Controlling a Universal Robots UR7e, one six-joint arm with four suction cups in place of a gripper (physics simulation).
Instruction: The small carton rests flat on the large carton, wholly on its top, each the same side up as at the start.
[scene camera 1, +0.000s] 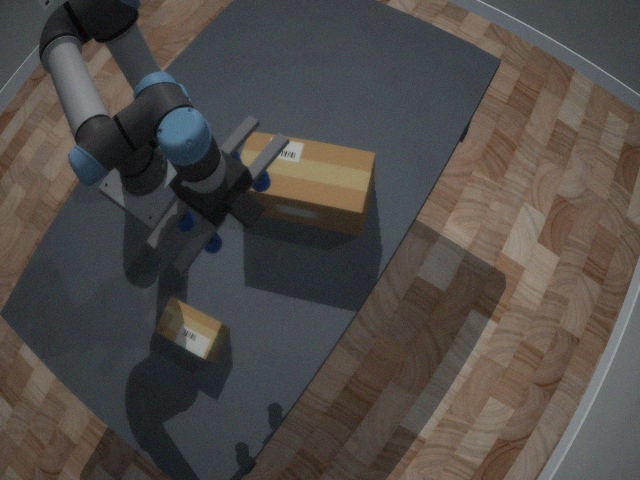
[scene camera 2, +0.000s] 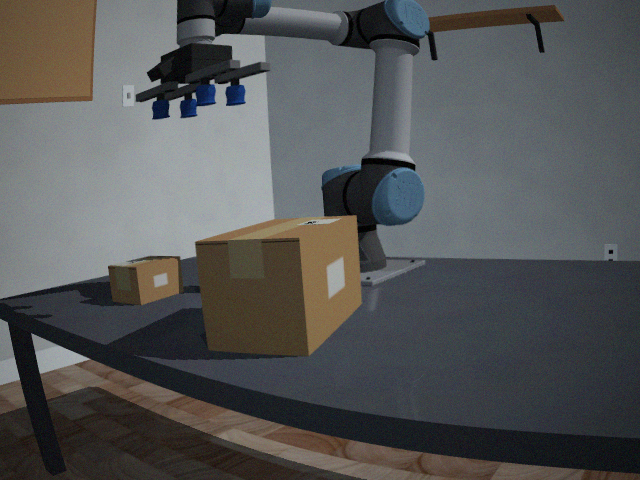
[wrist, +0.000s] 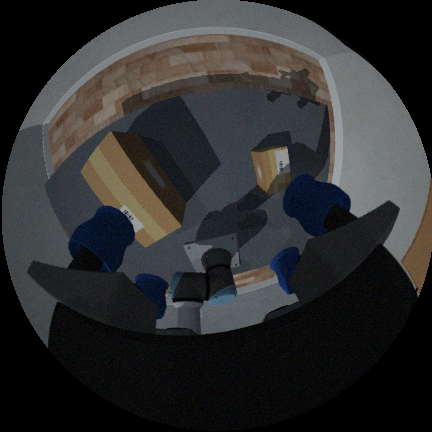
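Where they show: hand at its tool point: (scene camera 2: 196, 110) (wrist: 214, 251); arm's base at its link origin: (scene camera 1: 144, 171) (wrist: 215, 258).
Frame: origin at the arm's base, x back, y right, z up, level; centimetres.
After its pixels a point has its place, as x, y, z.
Note:
The large carton (scene camera 1: 315, 178) @(-47.0, -19.9, 14.5) (scene camera 2: 253, 299) @(-56.8, -26.4, 6.7) (wrist: 135, 190) @(-44.1, -16.3, 14.5) stands upright on the table, with a tape strip and a barcode label on its top. The small carton (scene camera 1: 192, 329) @(-43.3, 23.6, 7.0) (scene camera 2: 126, 284) @(-48.9, 21.6, 3.2) (wrist: 271, 167) @(-43.1, 21.7, 6.9) stands apart from it on the table, with a barcode label on its top. My suction gripper (scene camera 1: 223, 204) @(-43.1, 0.1, 35.7) (scene camera 2: 197, 100) is open, and its four blue cups hang in the air well above both cartons with nothing on them. In the wrist view the cups show at left and right, touching neither carton.
The dark table (scene camera 1: 330, 77) @(-25.6, -53.5, -0.9) (scene camera 2: 491, 335) @(-37.8, -52.0, -0.9) (wrist: 235, 120) @(-58.8, 13.3, -0.9) bears both cartons and the arm's base plate (scene camera 1: 136, 198) @(-3.8, 7.4, 0.0) (scene camera 2: 395, 272) @(-2.5, -13.0, -0.1) (wrist: 200, 252) @(-5.9, -6.7, 0.0). A wall shelf (scene camera 2: 491, 18) is at the back right, and a brown board (scene camera 2: 46, 49) hangs on the left wall.

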